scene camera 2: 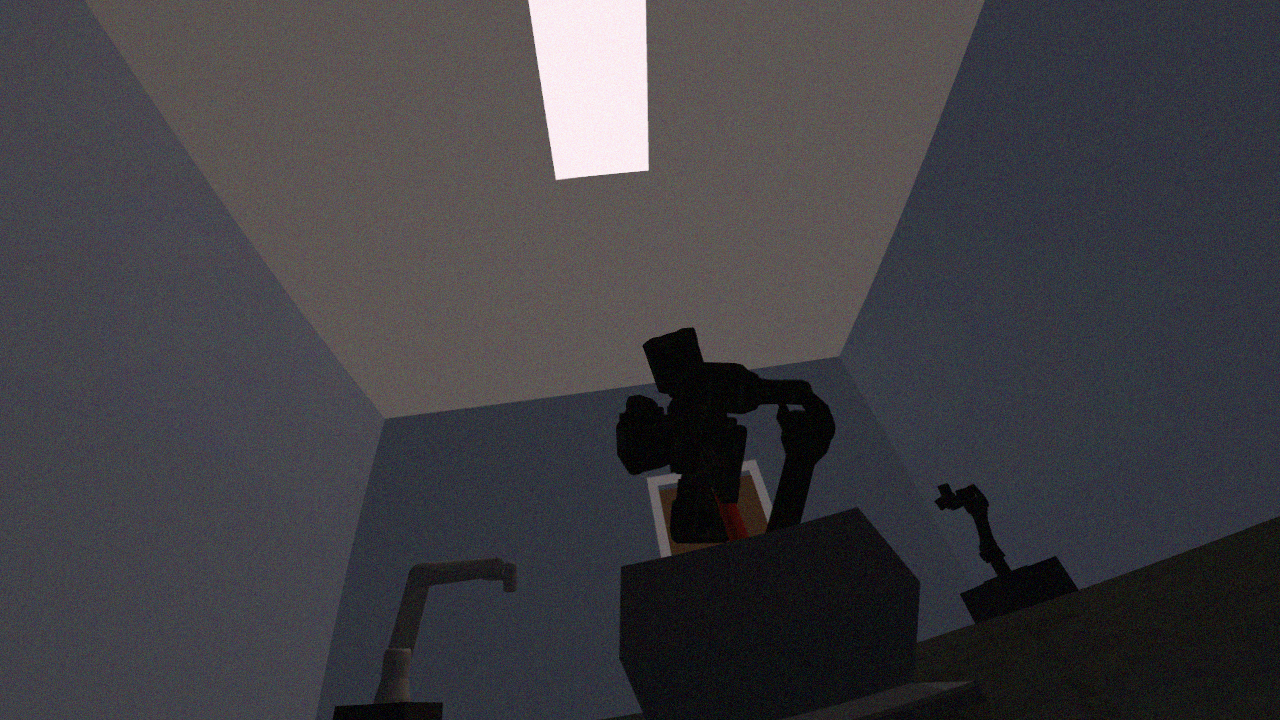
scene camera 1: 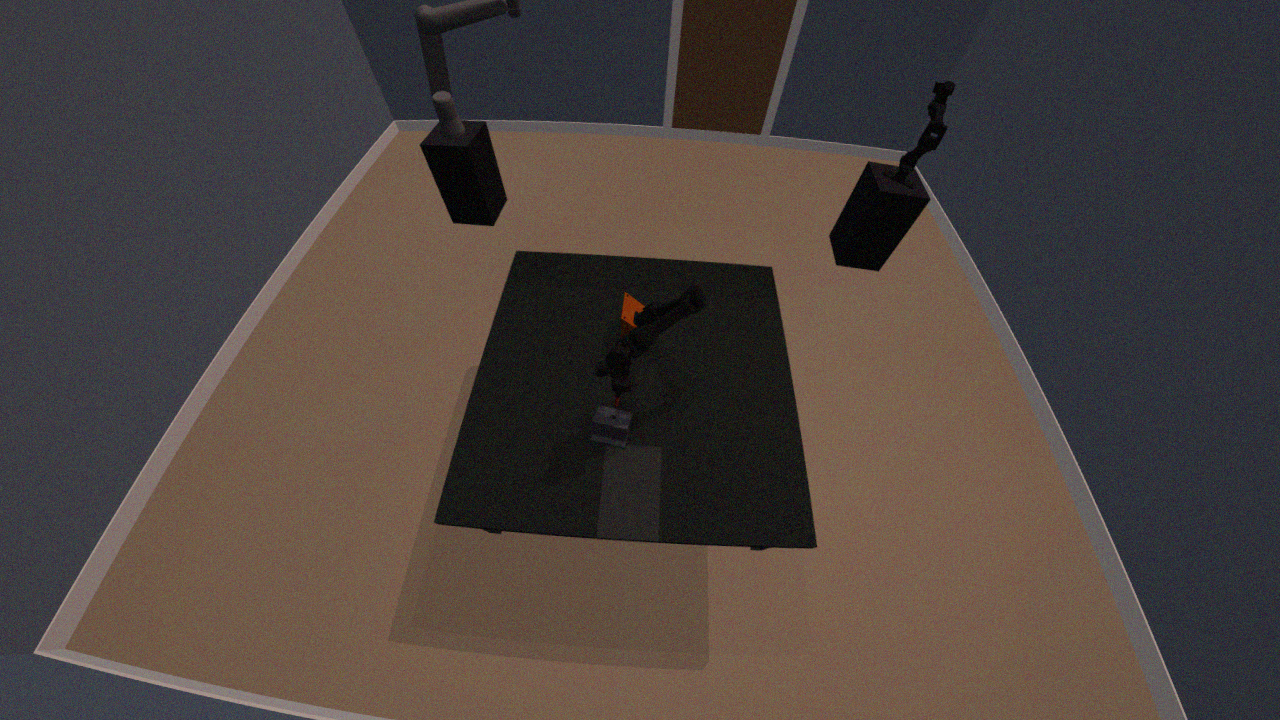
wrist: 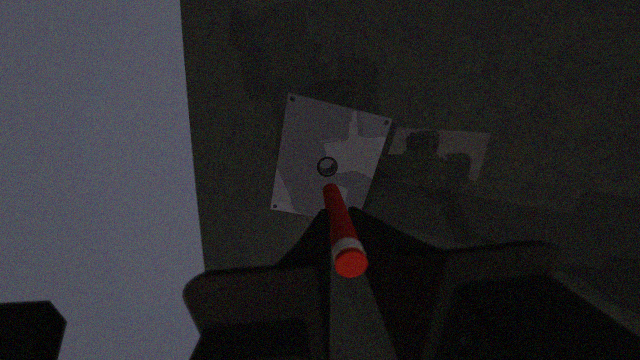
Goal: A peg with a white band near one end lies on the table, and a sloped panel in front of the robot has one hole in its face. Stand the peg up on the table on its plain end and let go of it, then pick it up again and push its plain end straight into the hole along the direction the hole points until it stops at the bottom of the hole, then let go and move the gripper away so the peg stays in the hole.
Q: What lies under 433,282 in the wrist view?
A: My gripper.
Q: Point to a red peg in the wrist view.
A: At 350,260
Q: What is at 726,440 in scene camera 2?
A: My gripper.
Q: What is my gripper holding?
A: A red peg.
